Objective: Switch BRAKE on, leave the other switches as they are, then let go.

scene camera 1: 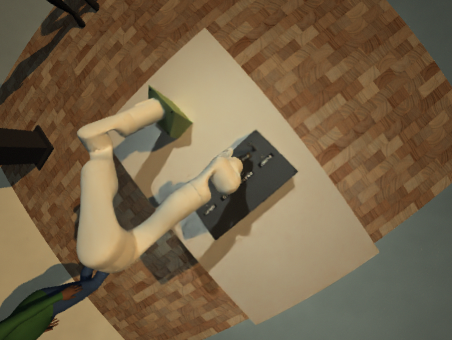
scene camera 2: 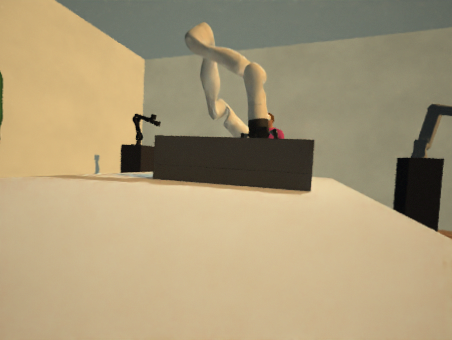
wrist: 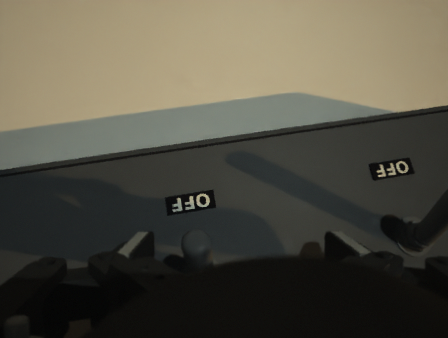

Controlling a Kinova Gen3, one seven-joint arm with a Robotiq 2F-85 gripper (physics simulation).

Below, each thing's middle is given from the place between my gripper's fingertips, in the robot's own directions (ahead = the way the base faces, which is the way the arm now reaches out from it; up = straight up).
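Labels:
Position of the dark switch panel point(scene camera 2: 256, 162) relative to my hand: 8 cm ahead of it, 8 cm to the right of it, 2 cm below it.

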